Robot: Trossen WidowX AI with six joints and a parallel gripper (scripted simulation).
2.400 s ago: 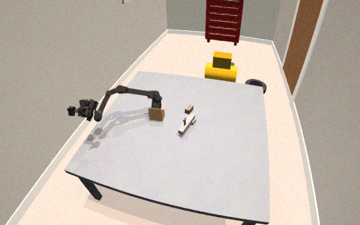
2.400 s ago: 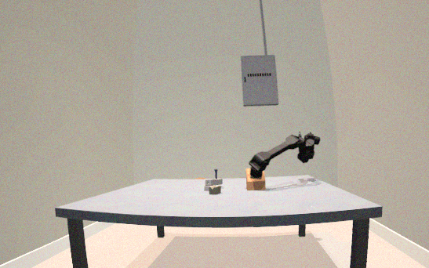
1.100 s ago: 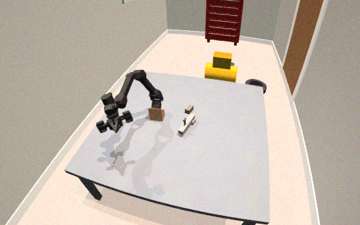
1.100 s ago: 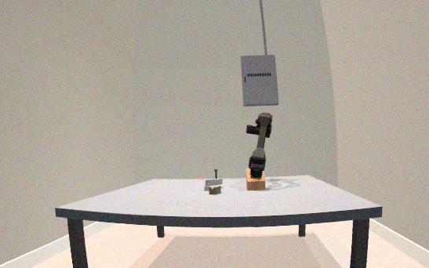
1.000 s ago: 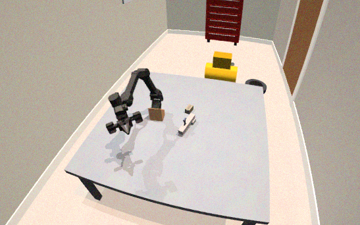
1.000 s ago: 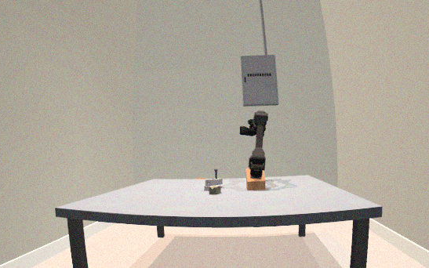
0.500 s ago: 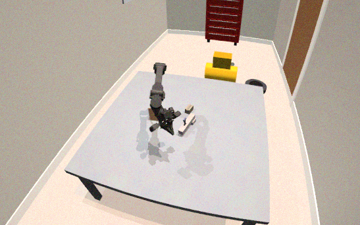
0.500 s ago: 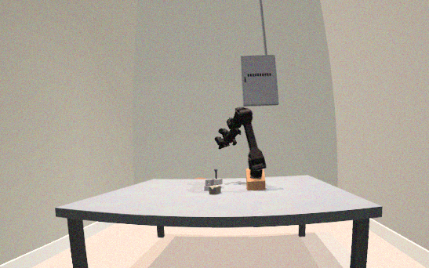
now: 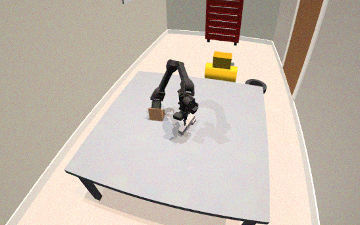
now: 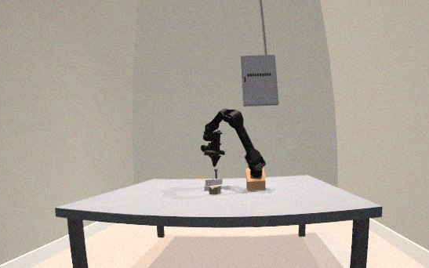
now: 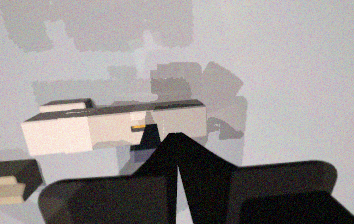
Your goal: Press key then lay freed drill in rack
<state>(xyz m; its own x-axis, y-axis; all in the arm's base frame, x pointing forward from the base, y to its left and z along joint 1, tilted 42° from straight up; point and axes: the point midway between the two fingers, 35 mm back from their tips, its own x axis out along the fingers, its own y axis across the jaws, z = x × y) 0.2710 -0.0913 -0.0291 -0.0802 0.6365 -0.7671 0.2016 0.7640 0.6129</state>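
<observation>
The dark key is 5 cm below my gripper tip, 2 cm to the left of it and 1 cm behind it. From my gripper tip the other things lie so: holder block 24 cm to the left, 11 cm below, 5 cm behind; drill 9 cm below, 8 cm to the left.
</observation>
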